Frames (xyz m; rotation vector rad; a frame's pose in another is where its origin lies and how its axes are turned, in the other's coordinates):
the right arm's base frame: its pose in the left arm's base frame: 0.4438 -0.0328 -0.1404 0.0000 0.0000 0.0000
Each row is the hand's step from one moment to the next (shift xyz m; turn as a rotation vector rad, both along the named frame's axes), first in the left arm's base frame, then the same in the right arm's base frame.
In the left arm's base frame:
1: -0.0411 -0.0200 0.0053 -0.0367 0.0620 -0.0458
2: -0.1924 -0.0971 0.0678 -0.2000 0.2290 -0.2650
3: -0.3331 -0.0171 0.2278 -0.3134 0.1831 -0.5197
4: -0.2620 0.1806 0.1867 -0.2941 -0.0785 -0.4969
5: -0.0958 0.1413 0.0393 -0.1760 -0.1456 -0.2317
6: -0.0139 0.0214 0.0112 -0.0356 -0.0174 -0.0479
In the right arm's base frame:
1: -0.0411 -0.0200 0.0053 -0.0367 0.0620 -0.0458
2: -0.1924 -0.0971 0.0678 -0.2000 0.2290 -0.2650
3: -0.3331 -0.0171 0.2278 -0.3134 0.1831 -0.5197
4: -0.2620 0.1806 0.1867 -0.2941 -0.0785 -0.4969
5: -0.0958 0.1413 0.0393 -0.1760 -0.1456 -0.2317
6: -0.0139 0.0214 0.0112 -0.0356 -0.0174 -0.0479

